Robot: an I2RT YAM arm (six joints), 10 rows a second.
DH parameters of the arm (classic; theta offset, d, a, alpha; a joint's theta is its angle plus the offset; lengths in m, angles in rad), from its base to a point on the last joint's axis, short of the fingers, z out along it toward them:
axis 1: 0 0.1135 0.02 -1.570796
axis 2: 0 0 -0.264 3.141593
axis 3: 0.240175 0 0.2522 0
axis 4: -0.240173 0 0.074 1.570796
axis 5: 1.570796 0 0 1.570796
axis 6: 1.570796 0.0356 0 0
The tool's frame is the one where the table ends.
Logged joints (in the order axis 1, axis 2, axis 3, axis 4, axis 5, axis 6), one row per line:
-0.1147 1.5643 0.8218 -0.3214 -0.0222 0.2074
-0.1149 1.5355 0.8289 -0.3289 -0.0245 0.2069
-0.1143 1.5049 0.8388 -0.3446 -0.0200 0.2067
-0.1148 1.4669 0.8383 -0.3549 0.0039 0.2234
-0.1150 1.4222 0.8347 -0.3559 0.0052 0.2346
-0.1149 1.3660 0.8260 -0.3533 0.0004 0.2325
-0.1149 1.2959 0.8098 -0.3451 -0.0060 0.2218
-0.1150 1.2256 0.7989 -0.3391 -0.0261 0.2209
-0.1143 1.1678 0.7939 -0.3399 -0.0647 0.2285
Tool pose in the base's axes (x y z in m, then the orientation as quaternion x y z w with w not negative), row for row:
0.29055 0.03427 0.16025 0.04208 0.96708 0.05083 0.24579
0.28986 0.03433 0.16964 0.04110 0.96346 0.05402 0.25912
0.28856 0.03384 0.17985 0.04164 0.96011 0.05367 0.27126
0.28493 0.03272 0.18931 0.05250 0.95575 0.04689 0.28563
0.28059 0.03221 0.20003 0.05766 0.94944 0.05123 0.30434
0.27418 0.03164 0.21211 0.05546 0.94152 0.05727 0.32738
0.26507 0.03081 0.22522 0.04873 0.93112 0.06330 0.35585
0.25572 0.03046 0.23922 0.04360 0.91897 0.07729 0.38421
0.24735 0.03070 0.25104 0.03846 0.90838 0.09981 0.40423
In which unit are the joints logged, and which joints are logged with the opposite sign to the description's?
The joints are logged in radians. Opposite sign: axis 1.
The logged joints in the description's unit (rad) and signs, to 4 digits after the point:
0.1147 1.5643 0.8218 -0.3214 -0.0222 0.2074
0.1149 1.5355 0.8289 -0.3289 -0.0245 0.2069
0.1143 1.5049 0.8388 -0.3446 -0.0200 0.2067
0.1148 1.4669 0.8383 -0.3549 0.0039 0.2234
0.1150 1.4222 0.8347 -0.3559 0.0052 0.2346
0.1149 1.3660 0.8260 -0.3533 0.0004 0.2325
0.1149 1.2959 0.8098 -0.3451 -0.0060 0.2218
0.1150 1.2256 0.7989 -0.3391 -0.0261 0.2209
0.1143 1.1678 0.7939 -0.3399 -0.0647 0.2285

